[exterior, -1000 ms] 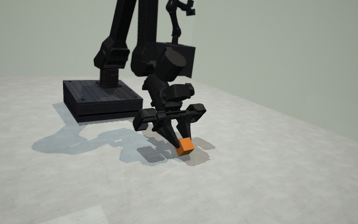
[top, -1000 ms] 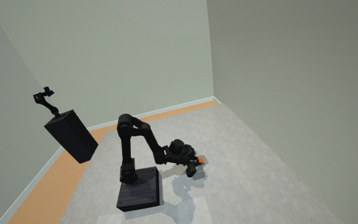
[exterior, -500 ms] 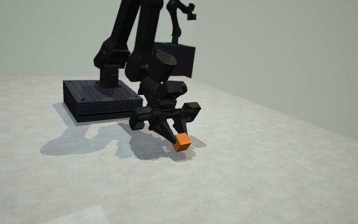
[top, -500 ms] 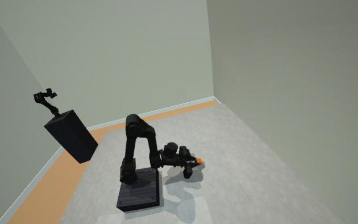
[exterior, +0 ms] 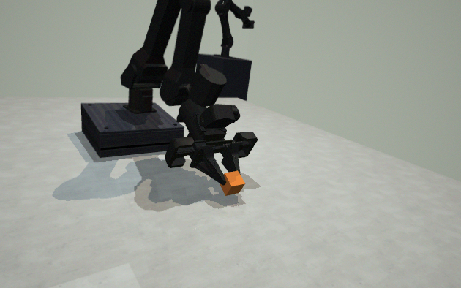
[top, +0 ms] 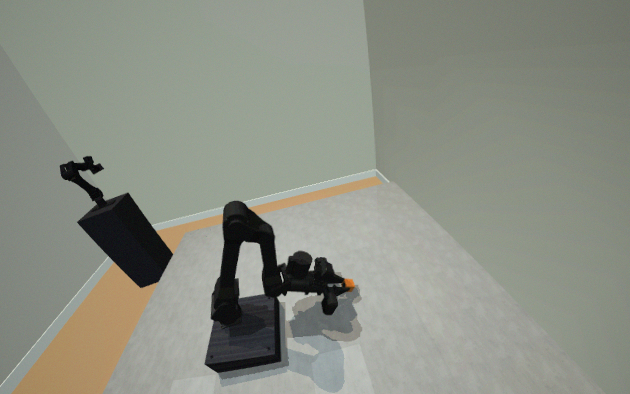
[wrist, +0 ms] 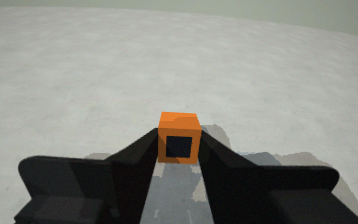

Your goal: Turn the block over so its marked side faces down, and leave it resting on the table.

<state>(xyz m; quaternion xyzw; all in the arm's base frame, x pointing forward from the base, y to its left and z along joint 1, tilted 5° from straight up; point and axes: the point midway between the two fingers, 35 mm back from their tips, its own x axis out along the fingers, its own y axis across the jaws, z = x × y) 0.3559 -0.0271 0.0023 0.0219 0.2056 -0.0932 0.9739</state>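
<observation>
Now: the orange block 10 mm behind my gripper tip.
</observation>
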